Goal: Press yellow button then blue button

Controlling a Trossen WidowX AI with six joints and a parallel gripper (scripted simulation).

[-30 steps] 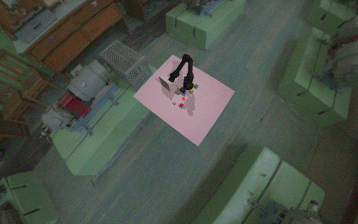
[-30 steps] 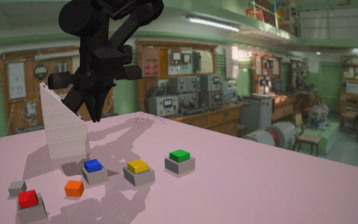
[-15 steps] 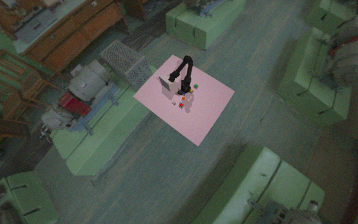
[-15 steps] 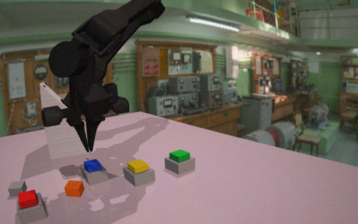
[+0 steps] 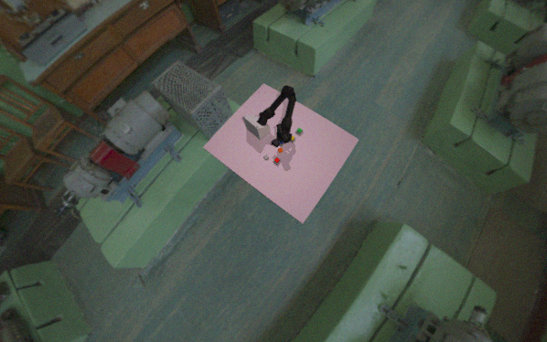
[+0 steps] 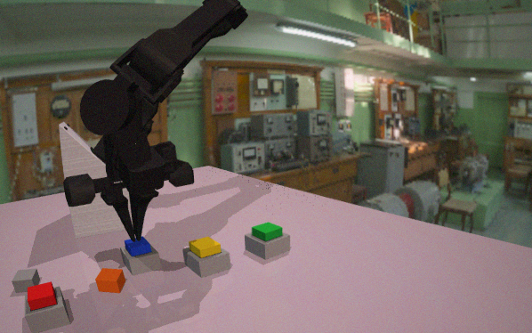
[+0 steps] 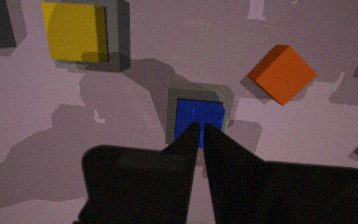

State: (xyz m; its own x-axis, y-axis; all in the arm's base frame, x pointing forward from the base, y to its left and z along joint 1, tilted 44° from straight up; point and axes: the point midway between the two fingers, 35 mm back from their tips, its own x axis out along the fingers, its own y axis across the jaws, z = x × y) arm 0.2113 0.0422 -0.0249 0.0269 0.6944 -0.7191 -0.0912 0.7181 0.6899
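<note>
Right now the blue button is 10 mm below my gripper tip. From my gripper tip the other things lie so: orange block 40 mm ahead, 60 mm to the right, 30 mm below; then yellow button 50 mm ahead, 90 mm to the left, 10 mm below; then red button 90 mm ahead, 150 mm to the right, 10 mm below.
</note>
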